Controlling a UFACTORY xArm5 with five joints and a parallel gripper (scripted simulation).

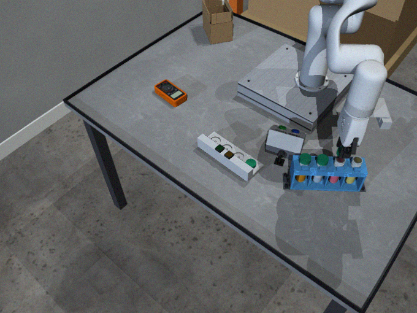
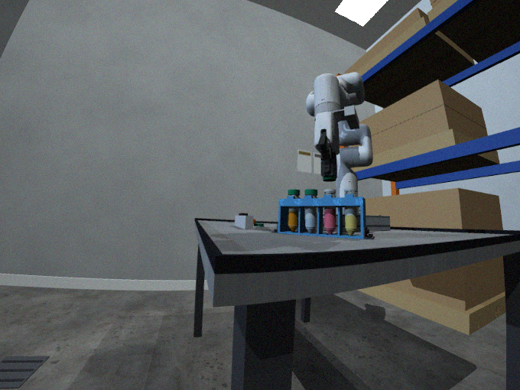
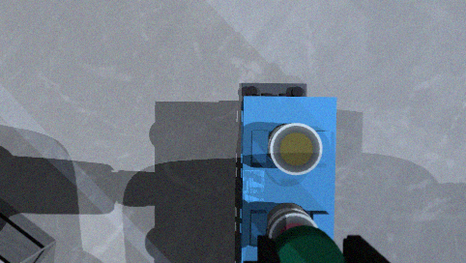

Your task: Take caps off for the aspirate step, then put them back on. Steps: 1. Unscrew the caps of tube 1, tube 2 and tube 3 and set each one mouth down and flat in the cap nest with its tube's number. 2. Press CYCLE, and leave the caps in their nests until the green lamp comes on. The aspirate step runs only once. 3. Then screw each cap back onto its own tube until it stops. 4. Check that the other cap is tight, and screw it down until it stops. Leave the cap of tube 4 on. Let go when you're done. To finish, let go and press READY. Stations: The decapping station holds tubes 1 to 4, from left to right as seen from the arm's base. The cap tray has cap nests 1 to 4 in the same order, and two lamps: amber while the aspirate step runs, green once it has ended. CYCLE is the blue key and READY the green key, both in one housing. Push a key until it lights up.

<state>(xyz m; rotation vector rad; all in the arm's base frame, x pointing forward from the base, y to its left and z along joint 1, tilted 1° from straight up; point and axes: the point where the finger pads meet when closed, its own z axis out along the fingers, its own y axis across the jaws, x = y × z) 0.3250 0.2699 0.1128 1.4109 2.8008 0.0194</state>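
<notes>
The threaded neck lies 6 cm below my hand, 4 cm to the right of it and 3 cm ahead of it. The rest, counted from my hand: green key (23 cm to the right, 11 cm below, 5 cm behind); then blue key (18 cm to the right, 11 cm below, 6 cm behind); then key housing (21 cm to the right, 12 cm below, 4 cm behind).
</notes>
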